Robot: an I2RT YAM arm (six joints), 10 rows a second.
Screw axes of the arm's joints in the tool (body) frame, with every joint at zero. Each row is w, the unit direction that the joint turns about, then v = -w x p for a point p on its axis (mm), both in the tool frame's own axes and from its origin. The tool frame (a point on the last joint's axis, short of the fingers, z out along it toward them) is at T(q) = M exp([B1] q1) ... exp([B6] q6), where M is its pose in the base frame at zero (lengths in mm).
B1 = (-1, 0, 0, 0, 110.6, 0)
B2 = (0, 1, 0, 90.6, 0, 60)
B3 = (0, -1, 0, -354.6, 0, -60)
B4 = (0, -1, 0, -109.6, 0, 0)
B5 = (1, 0, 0, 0, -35.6, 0)
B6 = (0, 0, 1, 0, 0, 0)
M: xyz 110.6 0 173.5 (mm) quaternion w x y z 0.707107 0 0.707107 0
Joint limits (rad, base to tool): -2.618..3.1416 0..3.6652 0..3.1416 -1.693..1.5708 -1.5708..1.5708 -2.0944..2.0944
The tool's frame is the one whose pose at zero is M.
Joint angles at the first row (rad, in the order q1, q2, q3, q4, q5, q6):
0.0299, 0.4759, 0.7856, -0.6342, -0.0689, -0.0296
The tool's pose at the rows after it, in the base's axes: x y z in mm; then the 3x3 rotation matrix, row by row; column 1 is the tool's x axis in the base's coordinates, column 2 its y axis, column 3 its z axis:
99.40 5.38 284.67; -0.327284 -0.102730 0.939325; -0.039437 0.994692 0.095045; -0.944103 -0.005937 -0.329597
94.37 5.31 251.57; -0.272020 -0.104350 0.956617; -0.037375 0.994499 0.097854; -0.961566 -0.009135 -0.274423
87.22 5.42 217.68; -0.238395 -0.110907 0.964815; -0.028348 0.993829 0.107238; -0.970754 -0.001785 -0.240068
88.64 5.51 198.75; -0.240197 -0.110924 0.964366; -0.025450 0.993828 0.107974; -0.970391 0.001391 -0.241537
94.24 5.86 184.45; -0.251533 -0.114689 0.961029; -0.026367 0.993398 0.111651; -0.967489 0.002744 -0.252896
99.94 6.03 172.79; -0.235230 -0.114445 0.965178; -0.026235 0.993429 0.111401; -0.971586 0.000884 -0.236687
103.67 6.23 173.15; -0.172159 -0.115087 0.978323; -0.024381 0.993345 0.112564; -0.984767 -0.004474 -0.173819
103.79 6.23 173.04; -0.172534 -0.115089 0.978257; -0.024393 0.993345 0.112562; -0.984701 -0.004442 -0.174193
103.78 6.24 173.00; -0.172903 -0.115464 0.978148; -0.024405 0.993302 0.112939; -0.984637 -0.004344 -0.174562
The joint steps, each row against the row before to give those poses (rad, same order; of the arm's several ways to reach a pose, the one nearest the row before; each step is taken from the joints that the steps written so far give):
0.0004, -0.1233, -0.1945, 0.0591, 0.0023, 0.0000
0.0000, -0.1319, -0.1575, 0.0836, -0.0023, 0.0004
0.0000, -0.1610, -0.1416, 0.0160, -0.0091, 0.0080
0.0004, -0.0565, -0.0736, 0.0156, -0.0004, 0.0031
0.0007, 0.0000, -0.0568, 0.0450, -0.0031, -0.0004
0.0001, 0.0004, -0.0573, 0.0744, 0.0004, -0.0004
0.0008, 0.0008, -0.0274, 0.0927, 0.0001, 0.0000
-0.0001, 0.0012, -0.0004, 0.0012, -0.0001, 0.0000
0.0000, 0.0000, 0.0000, -0.0004, -0.0004, 0.0000

